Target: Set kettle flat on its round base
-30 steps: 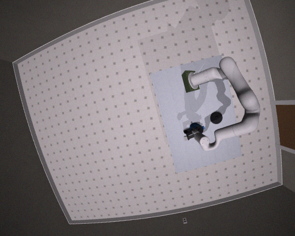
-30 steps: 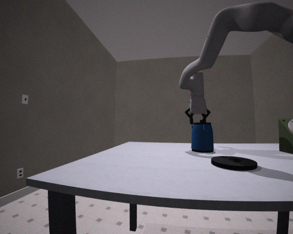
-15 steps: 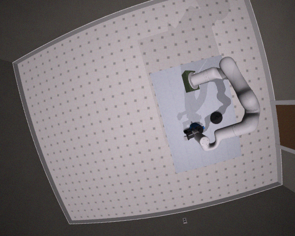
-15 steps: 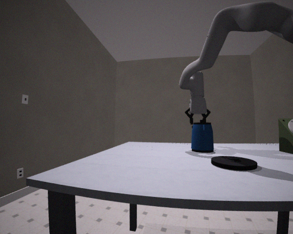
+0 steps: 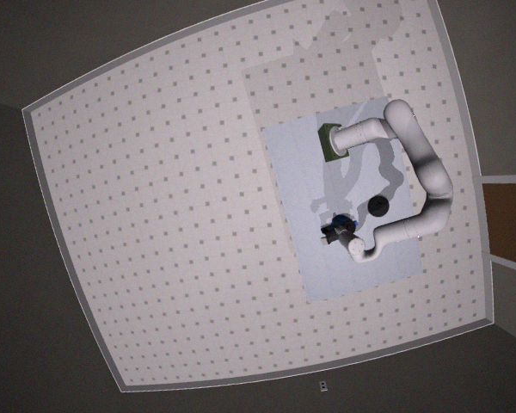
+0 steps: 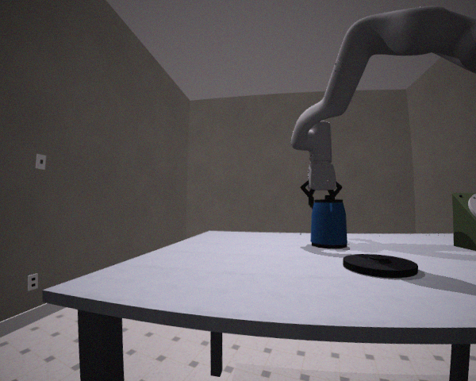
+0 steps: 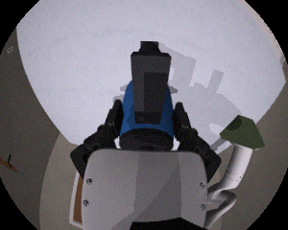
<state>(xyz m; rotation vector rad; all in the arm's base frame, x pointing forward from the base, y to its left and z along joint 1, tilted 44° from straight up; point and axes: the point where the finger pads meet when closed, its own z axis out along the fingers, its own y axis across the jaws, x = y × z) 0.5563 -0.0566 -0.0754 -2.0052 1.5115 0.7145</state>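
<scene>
The blue kettle is 1 cm behind my hand, 3 cm to the left of it and 6 cm below it. Also, from my hand: black round base (9 cm behind, 35 cm to the left, 14 cm below).
</scene>
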